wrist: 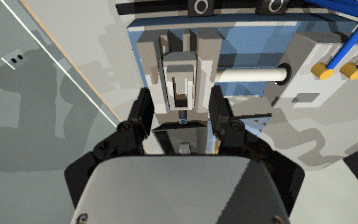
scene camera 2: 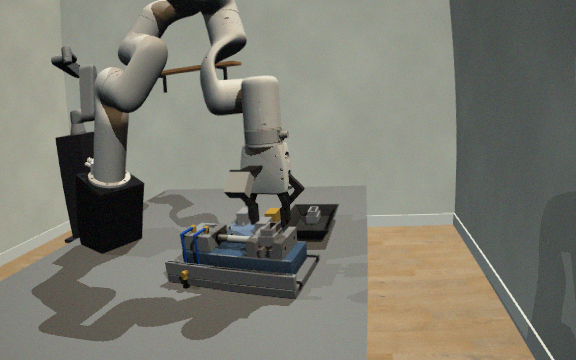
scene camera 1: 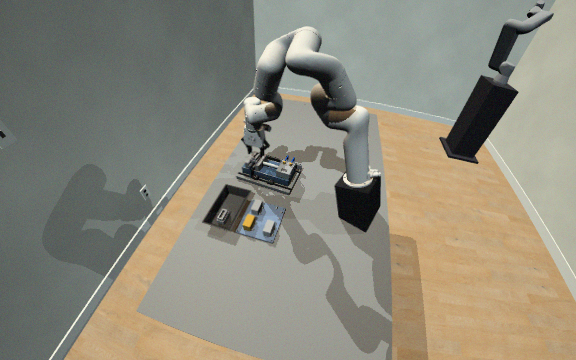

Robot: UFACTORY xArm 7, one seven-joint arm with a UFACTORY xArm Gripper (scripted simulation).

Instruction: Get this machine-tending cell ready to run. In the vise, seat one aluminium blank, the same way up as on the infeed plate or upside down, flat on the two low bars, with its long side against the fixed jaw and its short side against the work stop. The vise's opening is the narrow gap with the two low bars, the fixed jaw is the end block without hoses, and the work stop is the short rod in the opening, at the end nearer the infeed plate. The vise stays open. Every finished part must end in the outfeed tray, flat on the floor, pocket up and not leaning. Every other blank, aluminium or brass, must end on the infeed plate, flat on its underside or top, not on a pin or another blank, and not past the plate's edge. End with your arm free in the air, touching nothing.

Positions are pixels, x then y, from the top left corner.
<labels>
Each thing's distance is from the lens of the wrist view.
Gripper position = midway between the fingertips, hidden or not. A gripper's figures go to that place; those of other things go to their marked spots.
gripper (wrist: 180, 97): 13 cm
white screw rod (wrist: 241, 74): 18 cm
</labels>
